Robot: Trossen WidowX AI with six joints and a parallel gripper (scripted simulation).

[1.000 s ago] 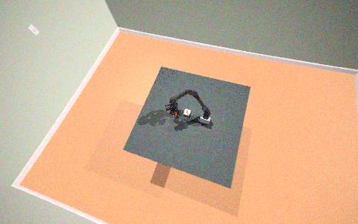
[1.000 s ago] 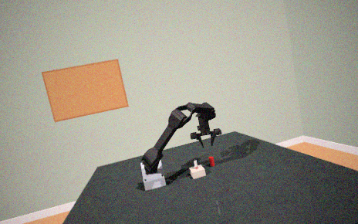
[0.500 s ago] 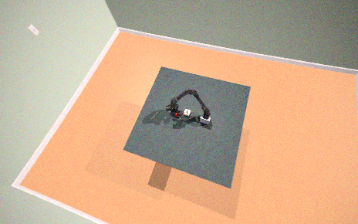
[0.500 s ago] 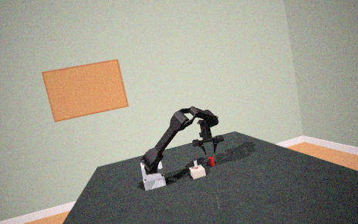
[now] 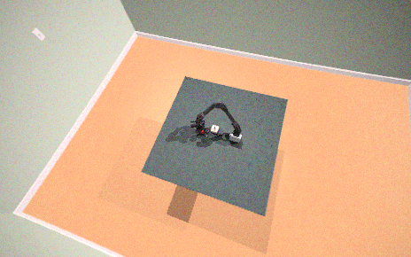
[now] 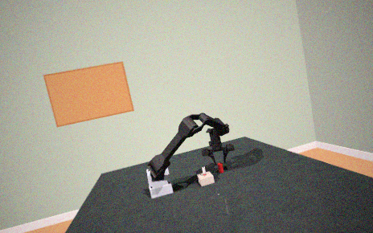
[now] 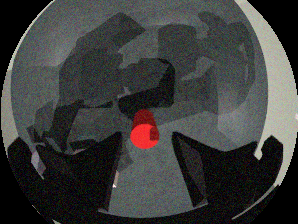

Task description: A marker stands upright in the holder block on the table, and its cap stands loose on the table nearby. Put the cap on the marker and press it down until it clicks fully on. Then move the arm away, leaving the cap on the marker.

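Now: gripper tip 3 cm above the red cap. Also, from my gripper tip: pale holder block: 11 cm behind, 8 cm to the right, 3 cm below.
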